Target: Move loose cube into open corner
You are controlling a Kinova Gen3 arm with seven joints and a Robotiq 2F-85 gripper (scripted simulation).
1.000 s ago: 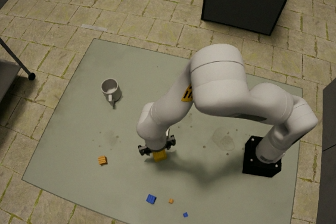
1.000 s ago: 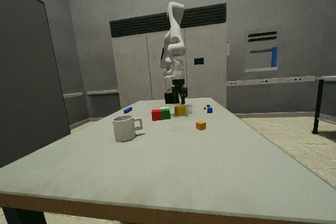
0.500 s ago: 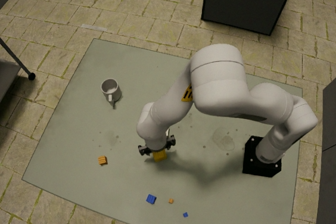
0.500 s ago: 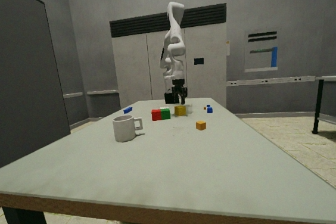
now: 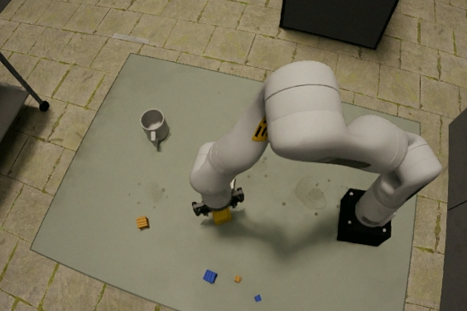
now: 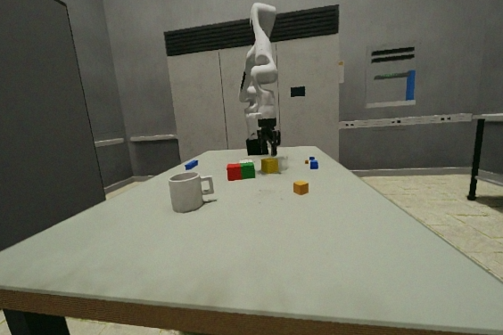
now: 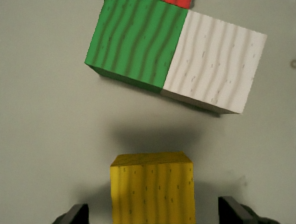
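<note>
Right now my hand is 60 mm above the yellow cube. Round my hand: green cube 80 mm ahead, 70 mm to the right, 60 mm below; then white cube 90 mm to the right, 60 mm below, 30 mm ahead; then red cube 120 mm to the right, 100 mm ahead, 60 mm below.
</note>
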